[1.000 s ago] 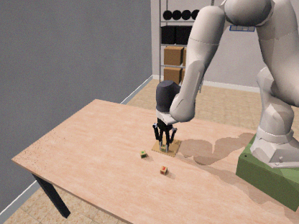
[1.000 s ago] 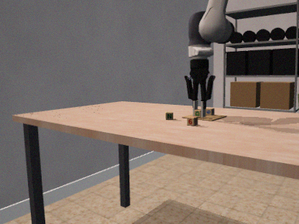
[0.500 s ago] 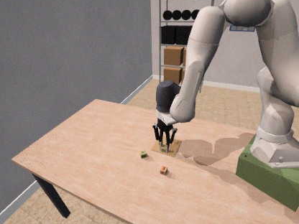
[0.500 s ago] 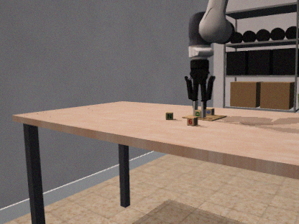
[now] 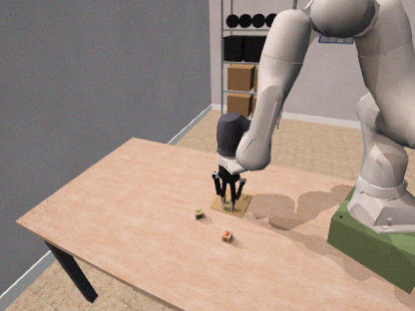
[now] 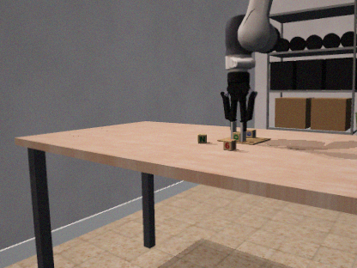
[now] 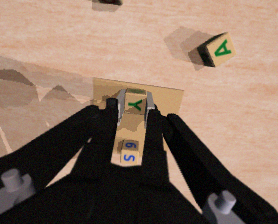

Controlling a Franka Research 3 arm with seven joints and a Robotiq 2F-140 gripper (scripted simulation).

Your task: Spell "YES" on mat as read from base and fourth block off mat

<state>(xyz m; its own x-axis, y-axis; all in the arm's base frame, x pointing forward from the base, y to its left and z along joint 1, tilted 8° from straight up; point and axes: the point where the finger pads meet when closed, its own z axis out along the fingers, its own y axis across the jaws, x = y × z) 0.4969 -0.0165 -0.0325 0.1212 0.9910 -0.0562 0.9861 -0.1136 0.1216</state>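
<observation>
The Y block is 20 mm below my hand. The rest, counted from my hand: green N block (110 mm ahead, 70 mm to the left, 20 mm below); S block (90 mm to the right, 20 mm below, 10 mm behind); tan mat (50 mm to the right, 40 mm below).
</observation>
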